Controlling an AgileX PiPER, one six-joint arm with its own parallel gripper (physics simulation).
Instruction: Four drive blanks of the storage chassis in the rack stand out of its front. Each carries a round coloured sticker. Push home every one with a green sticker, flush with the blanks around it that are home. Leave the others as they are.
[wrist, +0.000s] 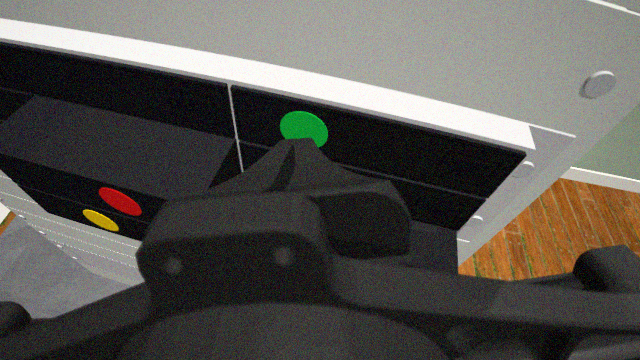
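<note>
A green sticker (303, 125) is on the upper right blank (410, 147), whose front looks flush with the blank below it. My gripper (299, 160) is shut, with its tips at the lower edge of that sticker. To the left, the blank with a red sticker (120, 201) stands out, its grey top showing. Just below it, a yellow sticker (100, 220) is on another blank that appears to stand out too. At the lower right, part of another protruding blank (434, 245) shows behind the gripper; its front and sticker are hidden.
The white top edge of the chassis (350, 86) runs above the blanks. A grey panel (400, 45) lies above it, with a round knob (599, 84) at the right. A side flange with small studs borders the blanks on the right. Wooden floor (545, 235) shows beyond it.
</note>
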